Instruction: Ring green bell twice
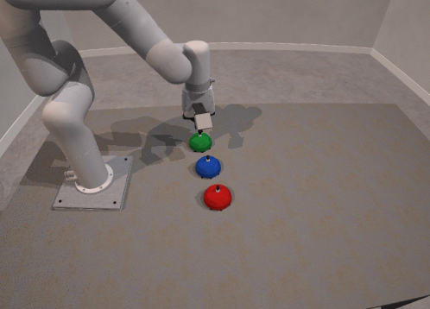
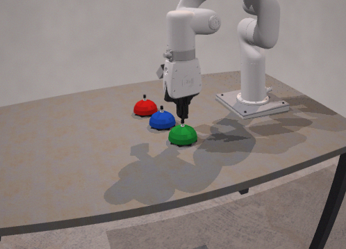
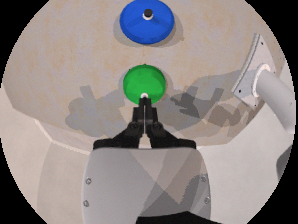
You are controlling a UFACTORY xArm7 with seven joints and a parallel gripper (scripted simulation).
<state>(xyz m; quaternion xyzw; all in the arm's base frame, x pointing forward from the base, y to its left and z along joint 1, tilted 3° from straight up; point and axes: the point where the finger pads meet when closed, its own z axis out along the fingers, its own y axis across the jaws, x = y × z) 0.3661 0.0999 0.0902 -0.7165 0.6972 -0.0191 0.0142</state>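
My hand is 5 cm above the green bell. The rest, counted from my hand: red bell: 24 cm to the right, 5 cm below, 1 cm ahead; then blue bell: 12 cm to the right, 5 cm below.
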